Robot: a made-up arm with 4 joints.
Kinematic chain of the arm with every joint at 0, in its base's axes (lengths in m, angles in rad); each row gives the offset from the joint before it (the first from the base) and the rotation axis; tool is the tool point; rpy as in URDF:
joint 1: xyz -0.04 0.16 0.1 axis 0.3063 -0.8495 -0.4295
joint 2: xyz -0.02 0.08 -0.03 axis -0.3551 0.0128 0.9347
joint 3: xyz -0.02 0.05 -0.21 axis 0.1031 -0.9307 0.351
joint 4: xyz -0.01 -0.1 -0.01 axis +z
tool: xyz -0.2 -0.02 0.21 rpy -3.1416 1.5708 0
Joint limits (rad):
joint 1: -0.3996..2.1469
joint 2: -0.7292..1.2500
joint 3: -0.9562..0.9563
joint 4: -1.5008..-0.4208
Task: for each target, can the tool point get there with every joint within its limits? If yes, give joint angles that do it. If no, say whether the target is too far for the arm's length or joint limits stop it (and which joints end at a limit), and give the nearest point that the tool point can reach.
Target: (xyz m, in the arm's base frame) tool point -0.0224 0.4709 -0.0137
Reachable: yes | joints 1.1750 -0.4422 0.2971 -0.5678
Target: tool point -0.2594 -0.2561 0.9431
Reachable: no: too far | nearest point -0.0394 0.0975 0.3381 | short by 0.734 m
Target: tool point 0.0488 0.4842 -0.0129
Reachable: yes | joints 1.2110 -0.2813 0.8123 -1.2668
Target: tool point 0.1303 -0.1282 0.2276
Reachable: no: joint limits stop it (at a limit: joint 2, joint 3, joint 4) | nearest point 0.0394 0.1012 0.3099 | short by 0.260 m
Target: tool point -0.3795 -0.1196 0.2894
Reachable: no: joint limits stop it (at a limit: joint 1, joint 4) | nearest point -0.2566 0.0121 0.1029 | short by 0.259 m
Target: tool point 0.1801 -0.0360 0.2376
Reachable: no: joint limits stop it (at a limit: joint 2, joint 3, joint 4) | nearest point 0.0957 0.1334 0.2863 | short by 0.195 m
